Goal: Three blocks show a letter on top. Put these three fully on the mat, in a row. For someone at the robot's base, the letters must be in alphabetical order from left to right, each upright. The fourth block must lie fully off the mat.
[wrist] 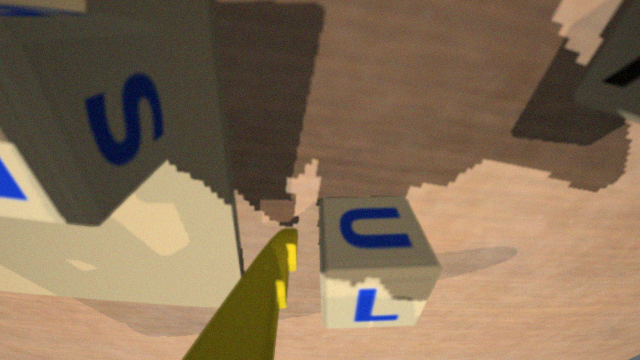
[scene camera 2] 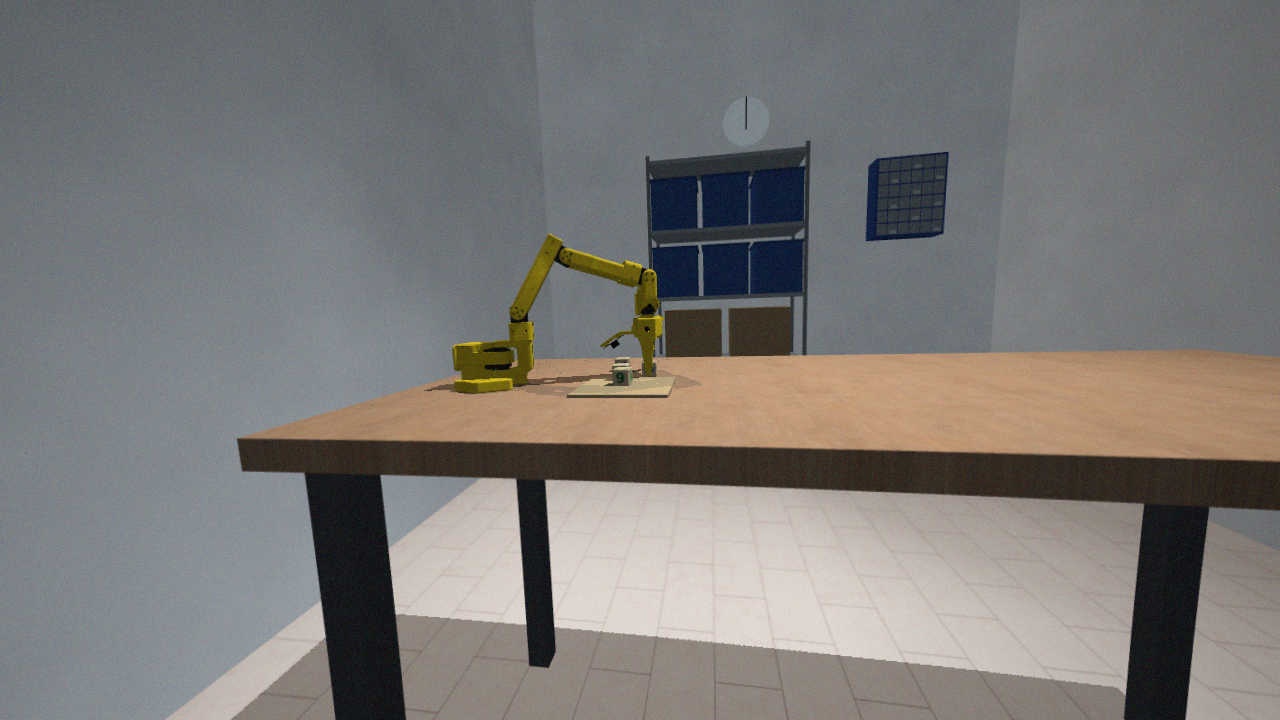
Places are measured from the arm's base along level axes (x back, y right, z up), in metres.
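Where they show: hand, its tool point: (wrist: 296, 243) (scene camera 2: 648, 373); arm's base, origin of its link: (scene camera 2: 504, 386).
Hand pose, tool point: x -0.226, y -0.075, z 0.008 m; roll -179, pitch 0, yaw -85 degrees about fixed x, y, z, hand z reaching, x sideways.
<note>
Things, the pixels of their top centre, and the offset from my tool point. "spot": a spot on its surface instead. Level surfaces: height alone.
- mat, centre of its top: (scene camera 2: 626, 385) dz -0.004, dx +0.022, dy +0.089 m
- L block, centre of its top: (wrist: 376, 305) dz +0.018, dx +0.002, dy -0.019 m
- block with a shaded S face, a spot on its surface: (wrist: 122, 120) spot: dz +0.011, dx +0.038, dy +0.028 m
- block with a black mark, a spot on its surface: (wrist: 612, 75) spot: dz -0.002, dx +0.054, dy -0.059 m
- block with a green 9, centre of its top: (scene camera 2: 622, 368) dz +0.022, dx +0.028, dy +0.084 m
- wooden table, height of its surface: dz -0.008 m
My gripper (scene camera 2: 626, 360) (wrist: 290, 234) is open and empty. Its notched fixed jaw reaches down between the mat (scene camera 2: 617, 392) (wrist: 165, 285) and the L block; the moving jaw is outside the wrist view. The L block (wrist: 375, 265) stands on the table off the mat, just right of the jaw tip, with a lit L face and a shaded U face. A block with a shaded S face (wrist: 122, 120) stands on the mat at the left, partly cut off. A block with a black mark (wrist: 612, 75) is cut off at the upper right. A block with a green 9 (scene camera 2: 622, 377) sits on the mat.
The wooden table (scene camera 2: 850, 411) extends far to the right of the arm. Another block (scene camera 2: 622, 361) shows behind the 9 block. A shelf rack (scene camera 2: 808, 268) stands beyond the table. Arm shadows fall across the mat and the table around the L block.
</note>
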